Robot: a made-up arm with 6 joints.
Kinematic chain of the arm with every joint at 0, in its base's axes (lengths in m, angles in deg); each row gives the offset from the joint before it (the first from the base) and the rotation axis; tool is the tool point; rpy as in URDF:
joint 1: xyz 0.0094 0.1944 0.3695 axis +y
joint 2: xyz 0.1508 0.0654 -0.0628 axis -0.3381 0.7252 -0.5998
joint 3: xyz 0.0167 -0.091 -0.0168 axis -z
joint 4: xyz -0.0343 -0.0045 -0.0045 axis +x
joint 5: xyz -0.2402 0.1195 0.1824 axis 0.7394 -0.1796 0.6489
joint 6: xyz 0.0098 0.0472 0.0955 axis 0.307 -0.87 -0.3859
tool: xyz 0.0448 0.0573 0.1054 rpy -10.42 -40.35 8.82
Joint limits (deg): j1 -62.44..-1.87 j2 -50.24..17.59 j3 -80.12..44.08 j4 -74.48..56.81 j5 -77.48..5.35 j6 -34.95..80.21
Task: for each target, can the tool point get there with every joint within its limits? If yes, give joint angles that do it. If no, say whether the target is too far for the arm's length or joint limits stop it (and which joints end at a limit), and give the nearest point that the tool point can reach.
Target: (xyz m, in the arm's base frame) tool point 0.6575 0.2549 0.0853
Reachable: no: joint limits stop it (at a limit: joint 1, joint 2, joint 4, joint 6) | nearest point 0.4604 0.1921 0.1518 | short by 0.217 m
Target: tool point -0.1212 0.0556 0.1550
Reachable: yes | joints -9.20 -36.40 -68.78 -33.64 -51.61 9.72
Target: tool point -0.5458 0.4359 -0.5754
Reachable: no: too far | nearest point -0.1504 0.2859 -0.0626 | short by 0.665 m
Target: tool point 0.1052 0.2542 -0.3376
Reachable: no: joint limits stop it (at a limit: joint 2, joint 4, joint 6) | nearest point 0.0767 0.2035 -0.1273 | short by 0.218 m
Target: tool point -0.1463 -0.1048 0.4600
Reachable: yes | joints -50.79 -36.07 -64.40 34.24 -59.33 64.90
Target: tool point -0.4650 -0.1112 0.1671
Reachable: no: joint limits stop it (at a limit: joint 1, joint 4, joint 6) | nearest point -0.3139 -0.0449 0.2155 | short by 0.172 m
